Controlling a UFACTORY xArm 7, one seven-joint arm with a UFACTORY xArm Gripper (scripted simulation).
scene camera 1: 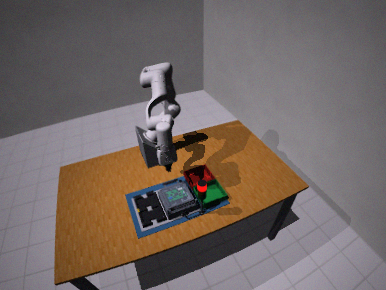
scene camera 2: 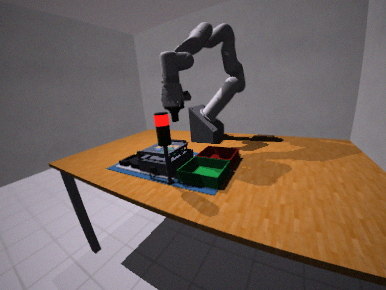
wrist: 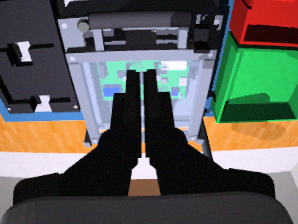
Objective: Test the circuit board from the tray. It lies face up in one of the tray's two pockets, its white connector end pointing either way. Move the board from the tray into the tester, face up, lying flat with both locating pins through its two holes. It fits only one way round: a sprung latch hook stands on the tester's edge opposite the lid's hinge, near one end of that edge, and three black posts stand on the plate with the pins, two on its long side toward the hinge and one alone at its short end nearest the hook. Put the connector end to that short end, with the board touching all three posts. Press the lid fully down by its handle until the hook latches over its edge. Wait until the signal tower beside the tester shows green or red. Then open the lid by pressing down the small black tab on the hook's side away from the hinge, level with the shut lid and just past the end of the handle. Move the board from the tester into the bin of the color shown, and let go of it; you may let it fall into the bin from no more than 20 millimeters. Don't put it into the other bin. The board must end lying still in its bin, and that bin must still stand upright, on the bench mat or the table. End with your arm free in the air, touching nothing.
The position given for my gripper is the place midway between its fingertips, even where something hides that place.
In view: my gripper [scene camera 2: 175, 121], a green bin [scene camera 2: 207, 172] and a tester lid [wrist: 99, 71].
My gripper is seen too in the wrist view [wrist: 141, 88].
